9 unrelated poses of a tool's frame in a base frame.
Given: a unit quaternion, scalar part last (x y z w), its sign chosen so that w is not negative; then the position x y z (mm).
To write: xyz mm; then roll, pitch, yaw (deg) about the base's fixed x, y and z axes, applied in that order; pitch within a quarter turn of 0, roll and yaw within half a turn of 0. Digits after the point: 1 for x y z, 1 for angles.
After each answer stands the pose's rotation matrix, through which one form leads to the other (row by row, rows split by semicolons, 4 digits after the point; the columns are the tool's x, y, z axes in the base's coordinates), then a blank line. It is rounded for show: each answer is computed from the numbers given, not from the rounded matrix.
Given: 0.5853 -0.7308 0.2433 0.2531 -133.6 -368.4 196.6
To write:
-133.6 -368.4 196.6 -175.5 -40.9 -104.3
-0.1866 -0.9787 -0.0851; -0.7324 0.1964 -0.6520; 0.6548 -0.0593 -0.7535

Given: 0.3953 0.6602 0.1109 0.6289 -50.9 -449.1 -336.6
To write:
-50.9 -449.1 -336.6 106.0 48.0 81.1
0.1036 0.3825 0.9181; 0.6615 0.6629 -0.3508; -0.7428 0.6437 -0.1843

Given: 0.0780 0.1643 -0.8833 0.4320 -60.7 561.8 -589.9
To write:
-60.7 561.8 -589.9 -13.4 16.2 -129.8
-0.6146 0.7889 0.0042; -0.7376 -0.5727 -0.3577; -0.2798 -0.2229 0.9338

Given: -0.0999 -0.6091 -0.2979 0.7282 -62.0 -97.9 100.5
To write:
-62.0 -97.9 100.5 42.4 -71.2 -75.5
0.0805 0.5556 -0.8276; -0.3122 0.8026 0.5084; 0.9466 0.2174 0.2380

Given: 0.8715 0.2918 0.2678 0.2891 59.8 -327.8 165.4
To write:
59.8 -327.8 165.4 136.2 -17.3 44.0
0.6863 0.3538 0.6355; 0.6635 -0.6625 -0.3476; 0.2981 0.6602 -0.6894

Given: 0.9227 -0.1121 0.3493 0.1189 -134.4 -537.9 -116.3
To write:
-134.4 -537.9 -116.3 169.0 -42.2 -9.6
0.7309 -0.2899 0.6179; -0.1238 -0.9466 -0.2977; 0.6712 0.1411 -0.7277

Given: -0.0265 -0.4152 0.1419 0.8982 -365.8 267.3 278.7
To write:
-365.8 267.3 278.7 -14.2 -47.6 24.2
0.6149 -0.2329 -0.7534; 0.2769 0.9583 -0.0702; 0.7384 -0.1654 0.6538

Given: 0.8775 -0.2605 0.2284 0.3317 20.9 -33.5 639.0
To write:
20.9 -33.5 639.0 145.6 -35.0 -21.9
0.7600 -0.6087 0.2280; -0.3056 -0.6443 -0.7011; 0.5736 0.4631 -0.6756

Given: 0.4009 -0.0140 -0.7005 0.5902 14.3 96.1 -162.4
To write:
14.3 96.1 -162.4 36.0 33.0 -88.8
0.0182 0.8157 -0.5782; -0.8381 -0.3029 -0.4536; -0.5452 0.4929 0.6782

